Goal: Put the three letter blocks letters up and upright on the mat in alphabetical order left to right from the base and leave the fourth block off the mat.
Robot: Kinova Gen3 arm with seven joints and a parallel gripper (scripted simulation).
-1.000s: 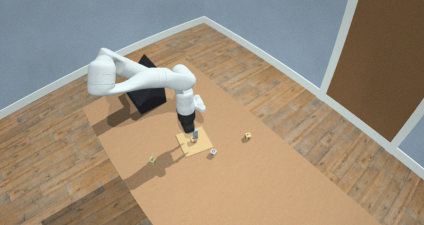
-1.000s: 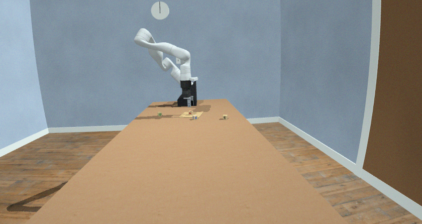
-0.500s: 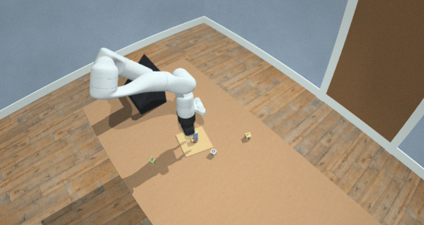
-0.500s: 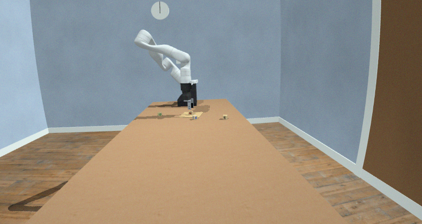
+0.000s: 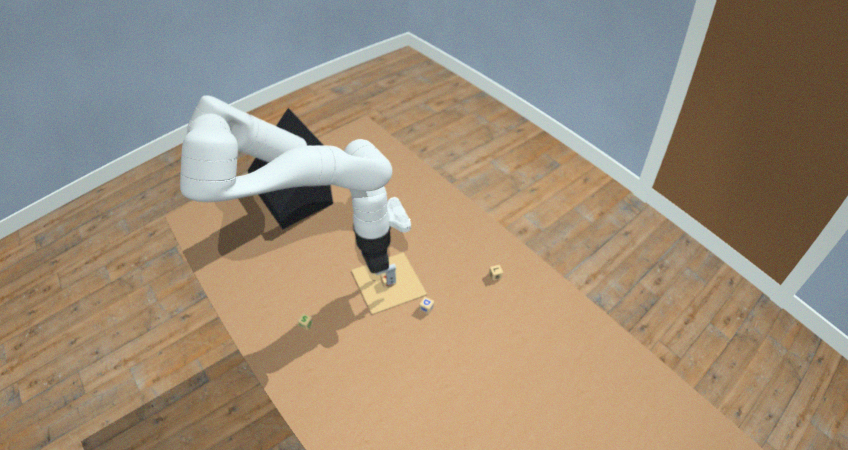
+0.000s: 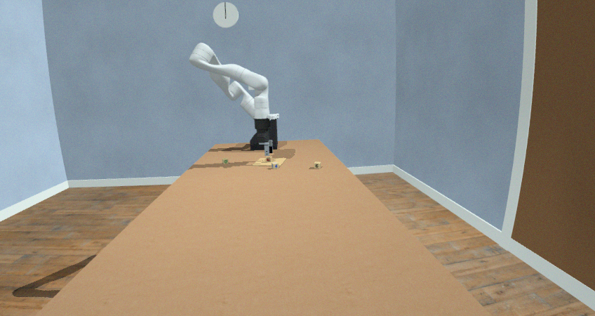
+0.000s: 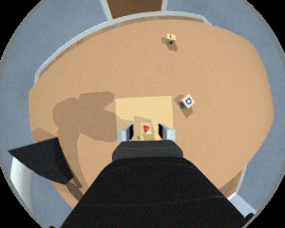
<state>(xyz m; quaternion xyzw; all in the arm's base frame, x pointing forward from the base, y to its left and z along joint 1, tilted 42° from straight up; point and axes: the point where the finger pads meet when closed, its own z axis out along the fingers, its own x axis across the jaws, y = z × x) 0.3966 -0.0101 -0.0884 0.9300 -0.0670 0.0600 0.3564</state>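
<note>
Right now my hand is 60 mm above the tan mat.
</note>
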